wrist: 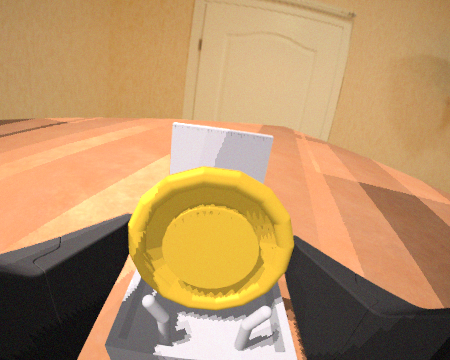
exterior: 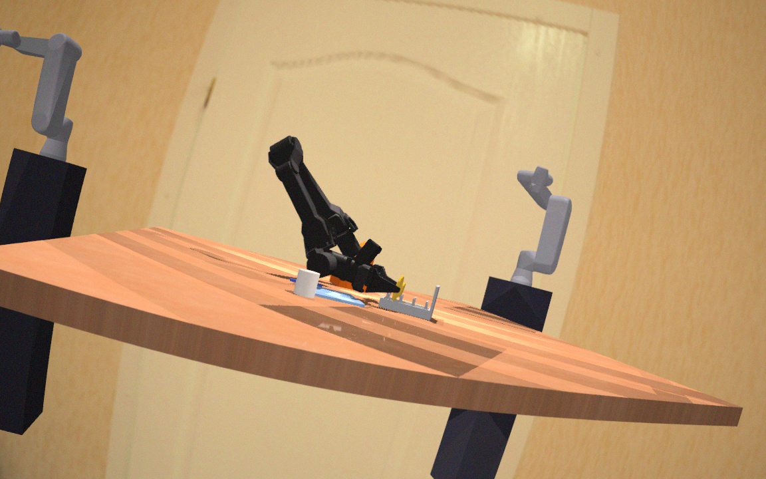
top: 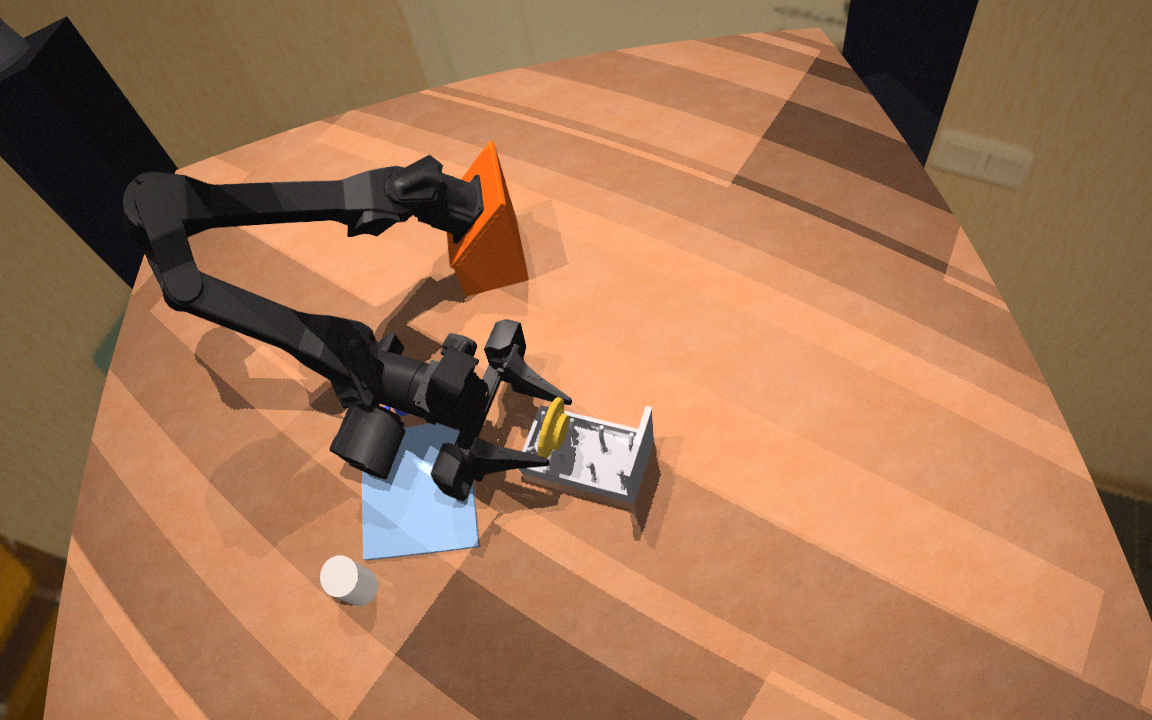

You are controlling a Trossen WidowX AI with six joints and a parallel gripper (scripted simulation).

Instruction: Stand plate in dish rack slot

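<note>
Right now my gripper tip is 10 mm to the left of the yellow plate. From my gripper tip the other things lie so: blue spoon (200 mm to the right, 90 mm behind, 50 mm below); grey dish rack (30 mm below, 20 mm to the left, 10 mm ahead); white cup (250 mm to the right, 110 mm ahead, 20 mm below).
</note>
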